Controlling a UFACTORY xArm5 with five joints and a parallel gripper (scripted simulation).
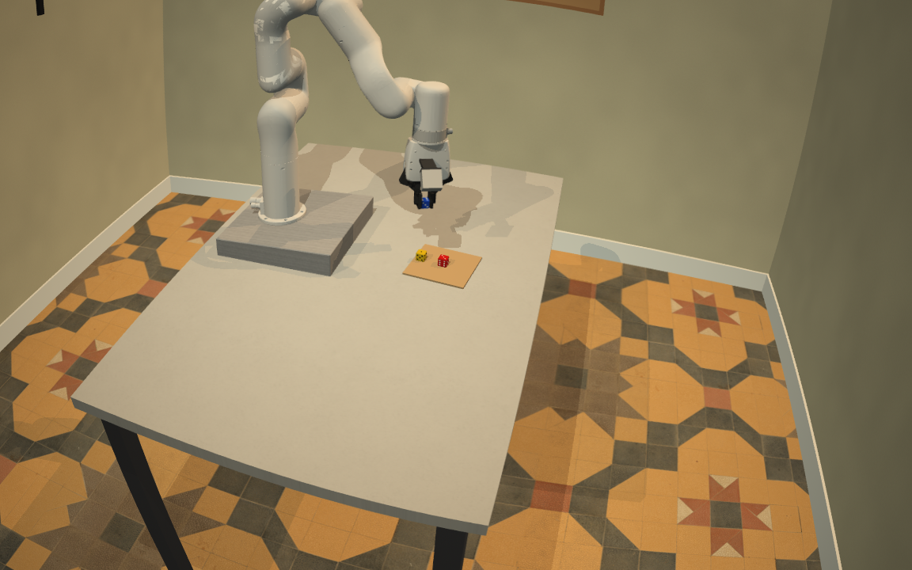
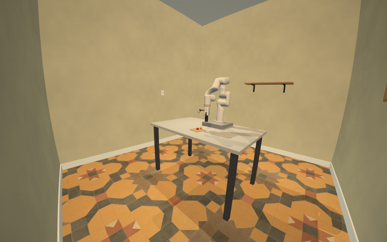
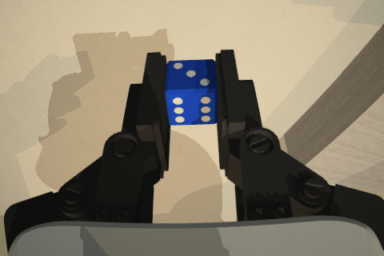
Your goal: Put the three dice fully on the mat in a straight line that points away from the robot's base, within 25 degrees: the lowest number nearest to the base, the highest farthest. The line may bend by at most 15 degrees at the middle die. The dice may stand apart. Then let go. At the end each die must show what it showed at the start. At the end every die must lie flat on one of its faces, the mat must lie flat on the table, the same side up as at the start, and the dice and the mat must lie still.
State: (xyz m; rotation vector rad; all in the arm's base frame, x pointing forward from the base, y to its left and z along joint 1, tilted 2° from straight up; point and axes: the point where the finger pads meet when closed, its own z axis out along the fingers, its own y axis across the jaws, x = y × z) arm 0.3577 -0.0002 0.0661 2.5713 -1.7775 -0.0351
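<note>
Now: hand 60 mm short of the red die, 80 mm to the left of it and 110 mm above it. Also, from my hand: blue die: 10 mm below; then yellow die: 10 mm ahead, 70 mm to the right, 110 mm below; then mat: 60 mm ahead, 80 mm to the right, 120 mm below.
</note>
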